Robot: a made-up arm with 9 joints.
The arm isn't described. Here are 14 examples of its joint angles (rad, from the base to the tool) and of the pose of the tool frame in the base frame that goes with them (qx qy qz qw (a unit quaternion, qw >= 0); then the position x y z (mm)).
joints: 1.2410 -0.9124 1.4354 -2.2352 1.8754 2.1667 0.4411 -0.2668 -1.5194
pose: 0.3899 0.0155 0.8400 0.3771 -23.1 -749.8 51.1
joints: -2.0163 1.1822 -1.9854 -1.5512 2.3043 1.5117 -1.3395 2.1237 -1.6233
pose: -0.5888 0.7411 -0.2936 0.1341 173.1 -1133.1 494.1
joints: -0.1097 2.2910 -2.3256 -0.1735 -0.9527 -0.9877 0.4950 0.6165 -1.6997
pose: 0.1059 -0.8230 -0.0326 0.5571 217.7 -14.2 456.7
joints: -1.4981 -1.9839 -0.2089 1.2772 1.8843 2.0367 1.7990 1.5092 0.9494
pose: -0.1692 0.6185 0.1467 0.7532 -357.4 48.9 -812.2
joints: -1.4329 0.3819 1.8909 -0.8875 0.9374 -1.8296 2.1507 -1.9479 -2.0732
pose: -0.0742 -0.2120 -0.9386 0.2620 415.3 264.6 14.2
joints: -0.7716 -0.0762 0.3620 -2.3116 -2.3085 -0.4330 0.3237 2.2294 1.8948
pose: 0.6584 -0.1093 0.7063 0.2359 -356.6 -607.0 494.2
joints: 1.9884 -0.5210 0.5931 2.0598 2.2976 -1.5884 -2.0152 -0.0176 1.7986
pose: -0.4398 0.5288 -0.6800 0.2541 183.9 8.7 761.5
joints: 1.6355 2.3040 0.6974 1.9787 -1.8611 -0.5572 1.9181 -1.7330 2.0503
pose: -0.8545 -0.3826 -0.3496 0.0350 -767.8 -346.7 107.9
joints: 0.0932 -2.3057 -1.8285 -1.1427 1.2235 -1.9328 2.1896 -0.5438 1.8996
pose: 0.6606 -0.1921 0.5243 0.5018 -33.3 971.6 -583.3
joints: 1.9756 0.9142 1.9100 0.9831 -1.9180 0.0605 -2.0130 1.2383 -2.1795
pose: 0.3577 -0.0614 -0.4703 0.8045 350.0 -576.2 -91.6
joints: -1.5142 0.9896 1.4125 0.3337 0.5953 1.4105 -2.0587 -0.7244 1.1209
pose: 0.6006 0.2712 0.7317 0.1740 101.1 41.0 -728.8
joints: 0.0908 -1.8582 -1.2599 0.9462 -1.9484 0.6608 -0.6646 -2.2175 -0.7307
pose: -0.2370 0.0228 0.5207 0.8199 271.6 -414.5 199.4
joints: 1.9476 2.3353 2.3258 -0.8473 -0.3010 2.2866 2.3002 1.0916 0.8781
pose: 0.8656 -0.3488 0.3304 0.1407 410.8 -24.1 374.5
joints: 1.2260 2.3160 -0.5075 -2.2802 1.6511 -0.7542 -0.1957 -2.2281 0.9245
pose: -0.5099 0.4591 0.4359 0.5824 -652.7 -419.4 787.6
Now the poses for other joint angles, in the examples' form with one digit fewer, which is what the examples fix.
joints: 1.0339 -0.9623 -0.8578 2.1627 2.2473 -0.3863 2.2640 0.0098 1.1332
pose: -0.772 0.019 0.587 0.245 800 568 735
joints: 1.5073 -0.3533 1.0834 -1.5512 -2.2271 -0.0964 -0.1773 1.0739 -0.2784
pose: -0.687 0.347 -0.210 0.603 479 -746 10
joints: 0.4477 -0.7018 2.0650 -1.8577 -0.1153 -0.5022 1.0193 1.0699 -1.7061
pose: -0.199 0.084 0.513 0.831 612 241 -214
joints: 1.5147 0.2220 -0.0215 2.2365 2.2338 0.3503 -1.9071 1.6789 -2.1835
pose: -0.842 -0.245 -0.460 0.141 280 -299 936
